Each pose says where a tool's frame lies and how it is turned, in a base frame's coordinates. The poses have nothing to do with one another.
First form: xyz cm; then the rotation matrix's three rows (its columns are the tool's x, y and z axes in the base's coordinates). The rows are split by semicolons.
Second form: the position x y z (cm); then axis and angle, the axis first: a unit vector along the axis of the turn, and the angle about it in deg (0 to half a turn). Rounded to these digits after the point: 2 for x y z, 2 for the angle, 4 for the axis. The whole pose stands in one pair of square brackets.
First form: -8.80, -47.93, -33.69; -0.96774, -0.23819, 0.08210; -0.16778, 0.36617, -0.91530; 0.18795, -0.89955, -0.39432
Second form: [-8.80, -47.93, -33.69, 0.1230, -0.8263, 0.5497, 176.33]
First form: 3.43, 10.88, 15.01; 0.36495, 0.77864, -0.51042; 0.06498, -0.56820, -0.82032; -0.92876, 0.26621, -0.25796
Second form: [3.43, 10.88, 15.01, 0.7956, 0.3063, -0.5226, 136.94]
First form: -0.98, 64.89, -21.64; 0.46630, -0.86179, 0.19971; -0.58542, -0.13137, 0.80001; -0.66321, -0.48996, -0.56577
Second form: [-0.98, 64.89, -21.64, -0.8183, 0.5474, 0.1753, 127.98]
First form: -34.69, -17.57, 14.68; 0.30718, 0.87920, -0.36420; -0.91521, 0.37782, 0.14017; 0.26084, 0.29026, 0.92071
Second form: [-34.69, -17.57, 14.68, 0.0787, -0.3279, -0.9414, 72.37]
